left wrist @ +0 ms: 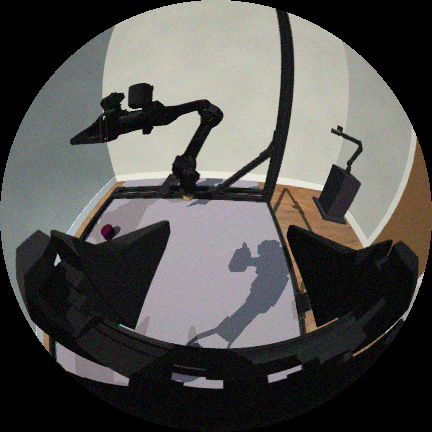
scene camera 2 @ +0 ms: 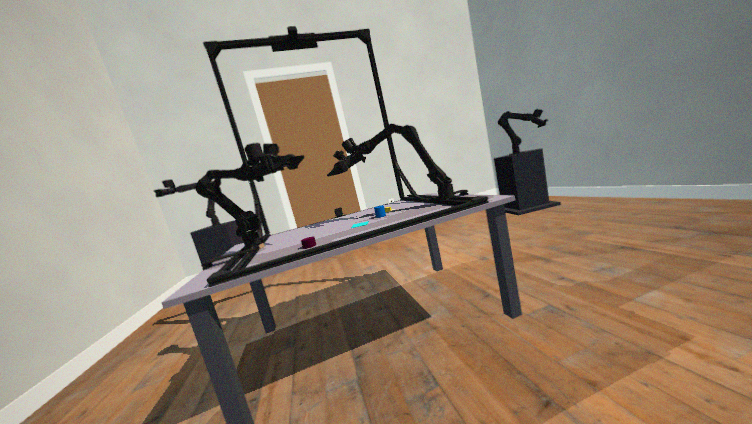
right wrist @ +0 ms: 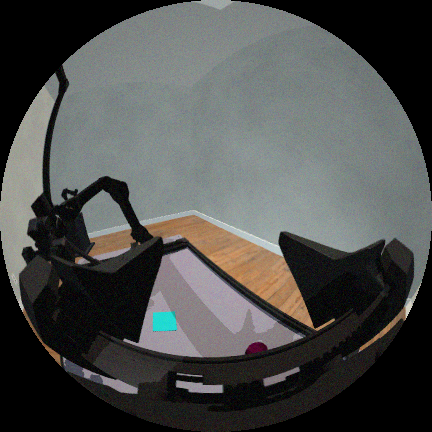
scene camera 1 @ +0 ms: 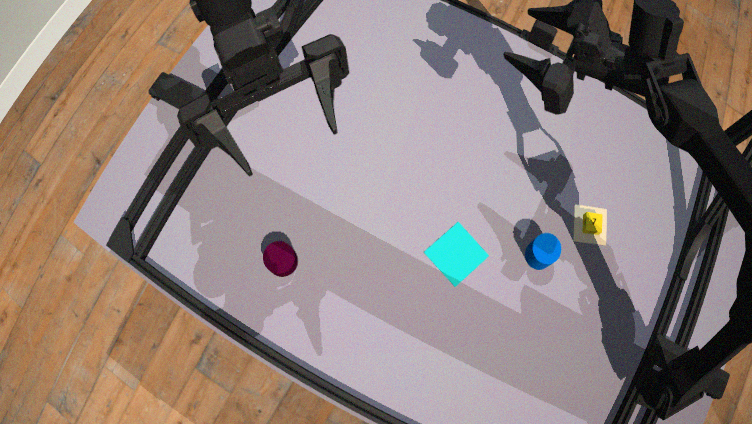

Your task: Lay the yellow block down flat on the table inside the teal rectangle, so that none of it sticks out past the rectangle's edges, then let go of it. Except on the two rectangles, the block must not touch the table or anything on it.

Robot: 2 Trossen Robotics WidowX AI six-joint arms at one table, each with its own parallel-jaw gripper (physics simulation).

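Places are measured from the left arm's base along level axes (x ahead, y left, z up), in centimetres.
Pixels of known places: left gripper, fingertip midpoint: (left wrist: 230, 228) (scene camera 2: 327, 175) (scene camera 1: 516, 32); right gripper, fingertip midpoint: (left wrist: 70, 142) (scene camera 2: 297, 156) (right wrist: 222, 240) (scene camera 1: 292, 153); left arm's base, origin of the base link: (scene camera 2: 447, 197) (scene camera 1: 655, 391); right arm's base, origin of the base link: (left wrist: 188, 191) (scene camera 2: 253, 245).
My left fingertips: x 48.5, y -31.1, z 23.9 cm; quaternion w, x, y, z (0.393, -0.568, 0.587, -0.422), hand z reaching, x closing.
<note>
For each thing: its middle in the pictures, then the offset to it from my left fingertips. "*": a spot on its surface instead.
- yellow block, body centre: (scene camera 1: 592, 223) (scene camera 2: 387, 209) dx -24.8, dy +9.6, dz -24.8 cm
- pale cream rectangle, surface spot: (scene camera 1: 601, 239) * dx -27.7, dy +11.0, dz -25.6 cm
- teal rectangle, surface spot: (scene camera 1: 456, 253) (right wrist: 163, 320) (scene camera 2: 359, 224) * dx -5.3, dy +24.7, dz -25.7 cm
- blue cylinder, body centre: (scene camera 1: 542, 251) (scene camera 2: 380, 211) dx -17.9, dy +18.7, dz -23.3 cm
- maroon cylinder, body centre: (scene camera 1: 280, 259) (right wrist: 255, 351) (left wrist: 107, 231) (scene camera 2: 308, 242) dx +18.3, dy +38.4, dz -24.3 cm
The yellow block (scene camera 1: 592, 223) (scene camera 2: 388, 209) is small and sits on the pale cream rectangle (scene camera 1: 601, 239), at the right in scene camera 1. The teal rectangle (scene camera 1: 456, 253) (scene camera 2: 360, 224) (right wrist: 164, 321) is bare and lies left of it; a sliver shows in the left wrist view. My left gripper (scene camera 1: 517, 32) (scene camera 2: 330, 173) (left wrist: 230, 228) is open and empty, high above the table, up and left of the block in scene camera 1. My right gripper (scene camera 1: 292, 153) (scene camera 2: 301, 159) (right wrist: 222, 240) is open and empty, also high, at upper left. The block does not show in either wrist view.
A blue cylinder (scene camera 1: 546, 248) (scene camera 2: 380, 211) stands between the teal rectangle and the block, close to the cream rectangle. A maroon cylinder (scene camera 1: 280, 258) (scene camera 2: 308, 242) (left wrist: 107, 231) (right wrist: 256, 348) stands farther left in scene camera 1. Black rails (scene camera 1: 252, 339) run along the table's edges.
</note>
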